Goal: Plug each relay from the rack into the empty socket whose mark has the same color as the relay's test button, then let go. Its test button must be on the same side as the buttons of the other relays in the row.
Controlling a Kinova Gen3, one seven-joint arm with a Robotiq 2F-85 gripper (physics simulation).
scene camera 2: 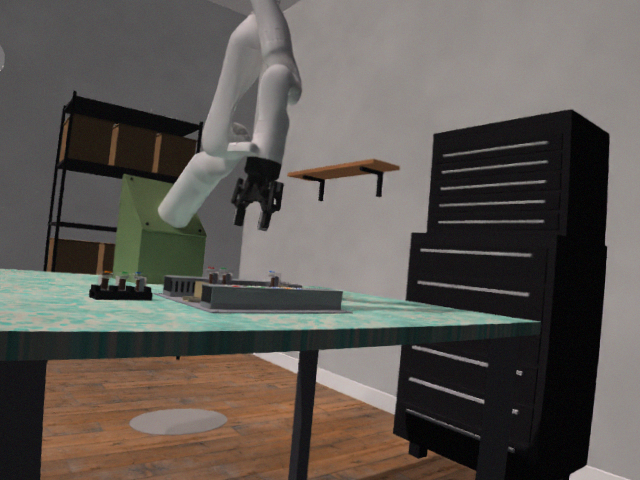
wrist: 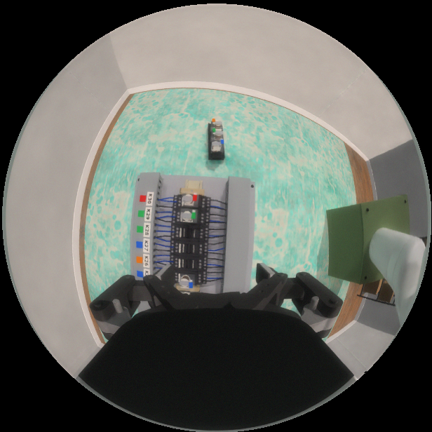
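Observation:
My gripper is open and empty, high above the panel. The black rack holds an orange-button relay, a green-button relay and a blue-button relay. In the wrist view the orange and green buttons are on the left, the blue on the right. Relays with red, green and blue buttons, all on the right, sit in the row. Empty sockets between them face green, blue and orange marks.
The rack stands beyond the panel's end on the teal table. Raised grey ducts flank the socket row, with blue wires beside it. The green robot base stands to the right in the wrist view. A black tool cabinet stands behind the table.

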